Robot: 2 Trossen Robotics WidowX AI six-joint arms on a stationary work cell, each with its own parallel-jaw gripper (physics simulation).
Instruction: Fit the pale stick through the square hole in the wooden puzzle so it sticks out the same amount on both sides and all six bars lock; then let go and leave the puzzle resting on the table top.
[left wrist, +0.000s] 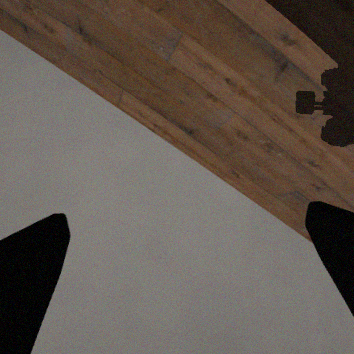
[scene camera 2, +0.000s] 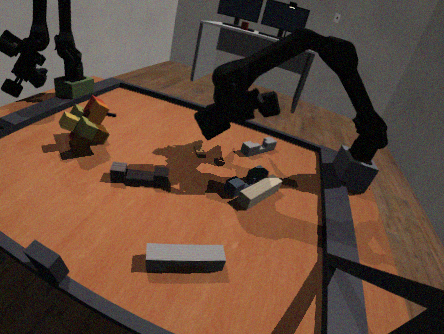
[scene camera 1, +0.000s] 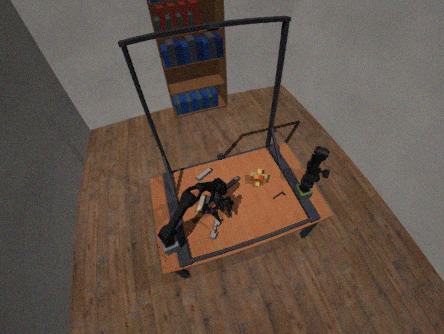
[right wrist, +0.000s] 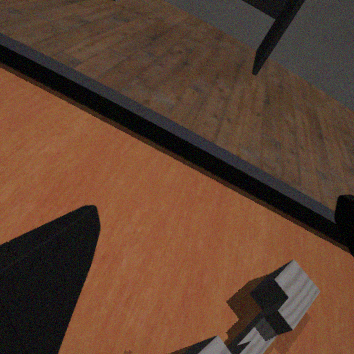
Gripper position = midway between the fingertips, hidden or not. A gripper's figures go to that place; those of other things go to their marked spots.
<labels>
My left gripper (scene camera 2: 15,83) is 1.14 m from the lens. A pale stick (scene camera 2: 250,196) is 0.53 m from the lens. A black frame posts and rails (scene camera 2: 416,292): 0.29 m from the lens. The marked spots on the black frame posts and rails and the pale stick are 0.36 m apart.
</labels>
